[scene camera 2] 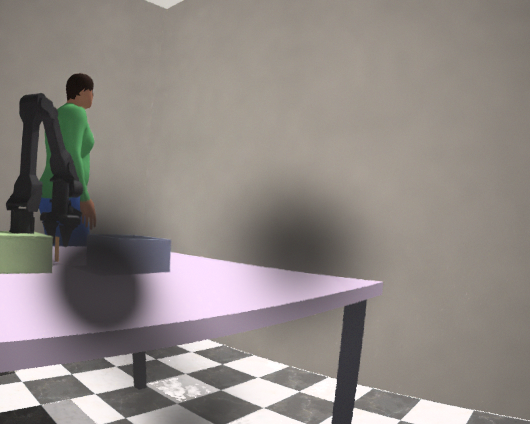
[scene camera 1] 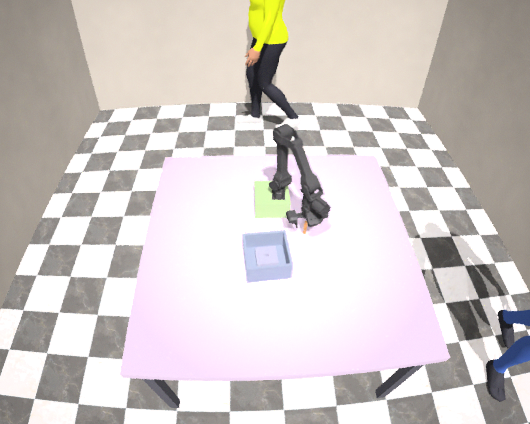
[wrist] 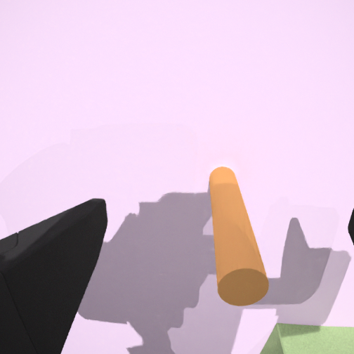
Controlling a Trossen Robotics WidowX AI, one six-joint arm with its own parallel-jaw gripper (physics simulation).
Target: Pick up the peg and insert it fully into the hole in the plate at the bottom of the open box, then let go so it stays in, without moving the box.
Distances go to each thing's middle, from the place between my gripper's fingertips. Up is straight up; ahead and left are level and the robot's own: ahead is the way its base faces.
I see the orange peg (wrist: 241, 280) 10 mm below my hand and 10 mm behind it. Also, from my hand: blue-grey box (scene camera 2: 120, 254) (180 mm to the right, 170 mm ahead).
